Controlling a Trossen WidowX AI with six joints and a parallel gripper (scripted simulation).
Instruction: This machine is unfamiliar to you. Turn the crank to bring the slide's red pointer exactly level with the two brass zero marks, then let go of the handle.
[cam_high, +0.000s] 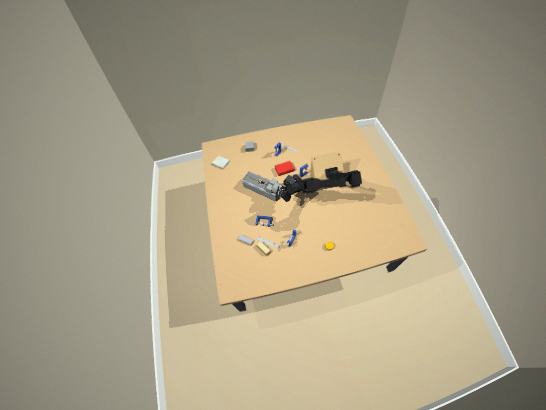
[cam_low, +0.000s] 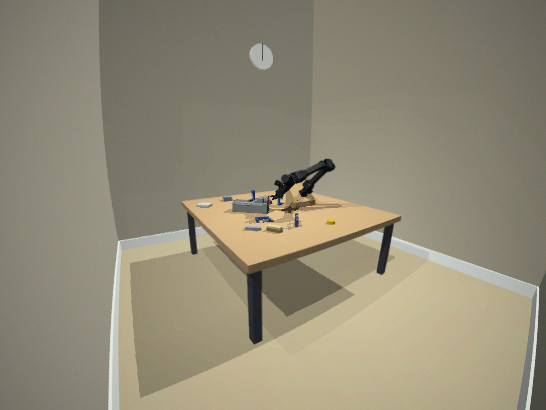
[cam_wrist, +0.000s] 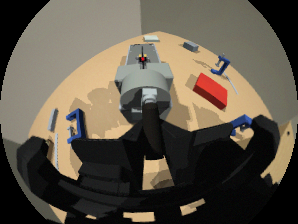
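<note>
Now: the dark crank handle 1 cm behind my gripper tip, 1 cm to the left of it and 2 cm above it. The rest, counted from my gripper tip: red pointer (11 cm ahead, 10 cm to the right, 1 cm below); then tan block (20 cm ahead, 33 cm to the left, 8 cm below); then yellow disc (18 cm behind, 41 cm to the left, 9 cm below).
</note>
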